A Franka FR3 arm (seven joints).
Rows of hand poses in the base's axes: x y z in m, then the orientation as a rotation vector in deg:
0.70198 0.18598 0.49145 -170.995 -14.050 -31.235
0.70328 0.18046 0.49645 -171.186 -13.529 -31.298
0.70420 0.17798 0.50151 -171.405 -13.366 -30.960
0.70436 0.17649 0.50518 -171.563 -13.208 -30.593
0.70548 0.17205 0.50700 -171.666 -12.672 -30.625
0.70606 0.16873 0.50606 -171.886 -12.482 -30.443
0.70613 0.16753 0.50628 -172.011 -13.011 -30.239
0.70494 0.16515 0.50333 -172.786 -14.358 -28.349
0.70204 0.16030 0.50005 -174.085 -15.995 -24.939
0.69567 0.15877 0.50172 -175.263 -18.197 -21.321
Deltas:
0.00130 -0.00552 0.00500 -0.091 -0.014 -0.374
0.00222 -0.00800 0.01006 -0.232 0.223 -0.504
0.00238 -0.00949 0.01373 -0.312 0.476 -0.615
0.00350 -0.01393 0.01555 -0.314 0.479 -0.977
0.00408 -0.01725 0.01461 -0.471 0.614 -1.133
0.00415 -0.01845 0.01483 -0.667 0.732 -0.815
0.00296 -0.02083 0.01188 -1.471 1.941 -0.029
0.00006 -0.02568 0.00860 -2.739 4.126 0.893
-0.00631 -0.02721 0.01027 -4.074 6.392 2.177

